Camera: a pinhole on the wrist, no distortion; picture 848 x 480 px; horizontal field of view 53.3 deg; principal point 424.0 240.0 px. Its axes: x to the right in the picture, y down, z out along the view. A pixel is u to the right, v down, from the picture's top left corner.
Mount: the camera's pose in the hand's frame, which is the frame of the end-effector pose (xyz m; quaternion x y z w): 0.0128 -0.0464 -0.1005 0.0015 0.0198 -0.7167 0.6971
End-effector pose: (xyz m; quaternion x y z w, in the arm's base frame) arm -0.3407 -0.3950 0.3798 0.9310 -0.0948 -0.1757 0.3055
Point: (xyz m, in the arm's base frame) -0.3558 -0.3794 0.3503
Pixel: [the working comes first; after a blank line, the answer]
In the camera's frame: -0.0202 -0.0268 0.1189

280.6 49.6
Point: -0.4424 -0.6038 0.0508
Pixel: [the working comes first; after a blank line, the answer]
In the camera's frame: -0.0374 0.0277 0.4988

360.7 287.0
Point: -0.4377 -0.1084 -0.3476
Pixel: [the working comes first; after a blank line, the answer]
In the camera's frame: 0.5962 0.0152 0.5496

outside the picture
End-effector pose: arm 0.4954 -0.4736 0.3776 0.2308 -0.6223 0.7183 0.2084
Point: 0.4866 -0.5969 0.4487
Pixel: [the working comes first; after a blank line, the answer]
In the camera's frame: -0.0197 0.0284 0.2308

351.7 344.0
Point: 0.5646 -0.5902 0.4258
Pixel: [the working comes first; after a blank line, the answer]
In the camera's frame: 0.0109 -0.0470 0.2260

464.8 64.2
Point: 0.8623 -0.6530 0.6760
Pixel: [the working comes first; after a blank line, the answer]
In the camera's frame: 0.3754 -0.1330 0.3481

outside the picture
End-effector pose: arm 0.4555 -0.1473 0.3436 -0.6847 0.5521 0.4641 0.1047
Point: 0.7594 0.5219 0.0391
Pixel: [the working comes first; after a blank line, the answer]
In the camera's frame: 0.5617 -0.2359 0.5590

outside the picture
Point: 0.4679 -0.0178 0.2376
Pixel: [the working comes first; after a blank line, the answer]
In the camera's frame: 0.0445 -0.0238 0.2379

581.9 155.4
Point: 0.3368 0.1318 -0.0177
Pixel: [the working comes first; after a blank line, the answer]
In the camera's frame: 0.0700 0.0676 0.5473

532.1 344.3
